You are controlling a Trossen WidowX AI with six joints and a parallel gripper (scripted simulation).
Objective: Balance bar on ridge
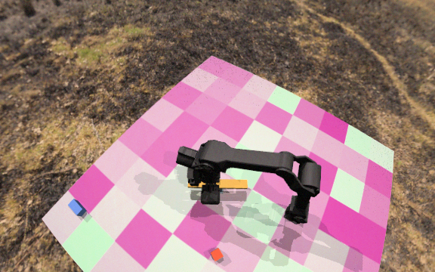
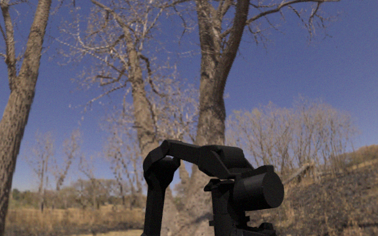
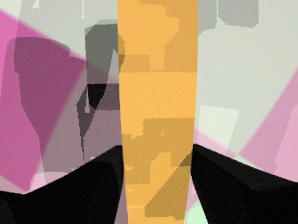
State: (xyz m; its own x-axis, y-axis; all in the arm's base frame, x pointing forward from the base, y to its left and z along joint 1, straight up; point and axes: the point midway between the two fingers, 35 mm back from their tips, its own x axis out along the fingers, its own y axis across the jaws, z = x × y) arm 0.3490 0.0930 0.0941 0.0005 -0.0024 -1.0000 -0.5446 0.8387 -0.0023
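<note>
Right now my gripper tip is 20 mm past the bar and 20 mm to the left of it. Round my gripper tip: ridge 20 mm behind, 20 mm to the right, 10 mm below; blue block 390 mm ahead, 410 mm to the left, 40 mm below; small red block 160 mm behind, 200 mm to the left, 40 mm below.
</note>
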